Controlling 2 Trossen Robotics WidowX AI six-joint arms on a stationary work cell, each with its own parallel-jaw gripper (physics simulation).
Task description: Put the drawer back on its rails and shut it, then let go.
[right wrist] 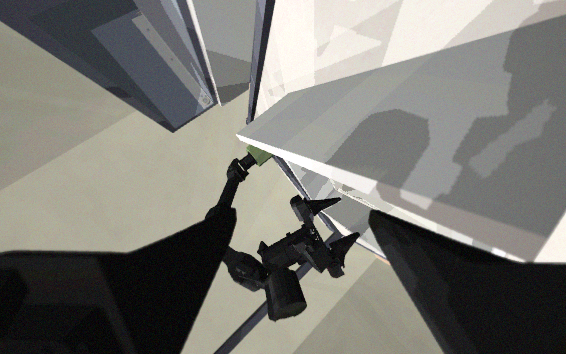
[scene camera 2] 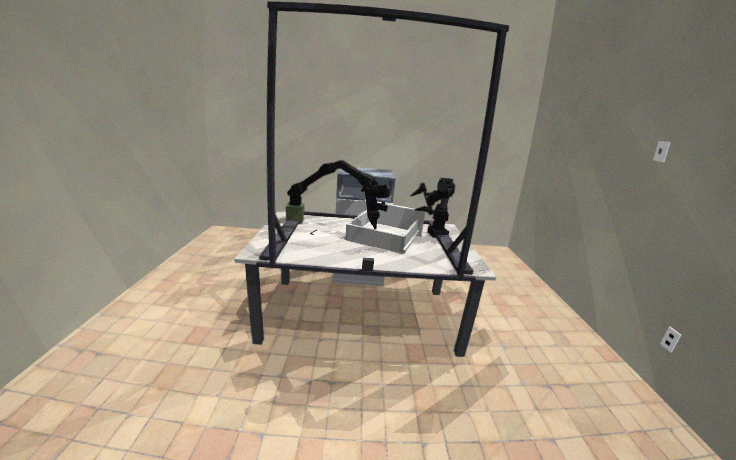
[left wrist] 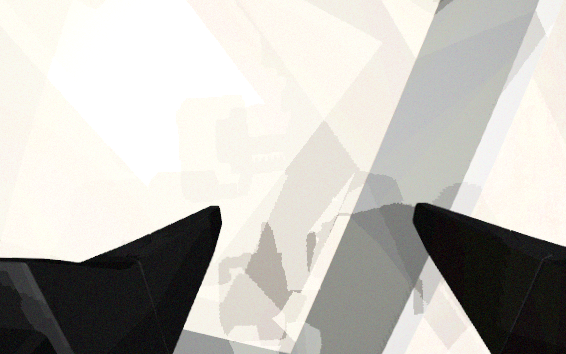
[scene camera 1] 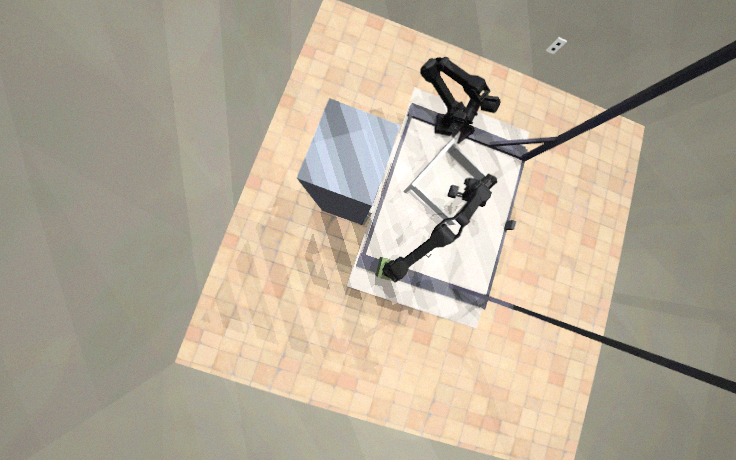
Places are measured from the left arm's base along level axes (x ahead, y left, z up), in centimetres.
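Pixels of known places: left gripper, fingertip midpoint: [right wrist: 349, 216] [scene camera 2: 375, 227] [left wrist: 316, 213] [scene camera 1: 462, 197]; right gripper, fingertip midpoint: [right wrist: 301, 214] [scene camera 2: 412, 202] [scene camera 1: 455, 140]; left arm's base, link origin: [right wrist: 252, 158] [scene camera 2: 295, 204] [scene camera 1: 389, 270]; right arm's base, link origin: [scene camera 2: 438, 228] [scene camera 1: 446, 122].
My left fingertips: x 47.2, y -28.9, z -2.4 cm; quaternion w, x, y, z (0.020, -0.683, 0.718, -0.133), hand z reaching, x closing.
Ahead of a thing's pixels: the offset from my left fingertips to its top centre. Level surfaces: height alone.
The pale grey drawer [scene camera 1: 431, 205] [scene camera 2: 377, 238] [left wrist: 430, 125] [right wrist: 320, 132] stands upright and turned askew on the table {dz -8.4 cm} [scene camera 1: 390, 219] [scene camera 2: 303, 252]. The blue-grey cabinet {dx -1.9, dy +61.7, dz +19.9 cm} [scene camera 1: 347, 157] [scene camera 2: 364, 184] [right wrist: 105, 60] stands beyond the table's edge, with an open bay at its top. My left gripper [scene camera 2: 373, 224] [left wrist: 316, 213] [right wrist: 349, 216] is open and points down at the drawer; a drawer wall passes under the gap, nearer its right-hand finger in the left wrist view. Contact there cannot be told. My right gripper [scene camera 2: 414, 201] is open beside the drawer's raised, taller panel, with nothing between its fingers.
The left arm's base sits on a green block {dx -47.2, dy +28.9, dz +2.4 cm} [scene camera 1: 383, 267] [scene camera 2: 294, 212] [right wrist: 260, 154]. A dark frame [scene camera 2: 273, 135] rises over the table. A small black box {dx -5.9, dy -33.5, dz -2.7 cm} [scene camera 1: 510, 224] [scene camera 2: 368, 264] sits on the table's near edge in scene camera 2. A dark rail runs along the table's cabinet side.
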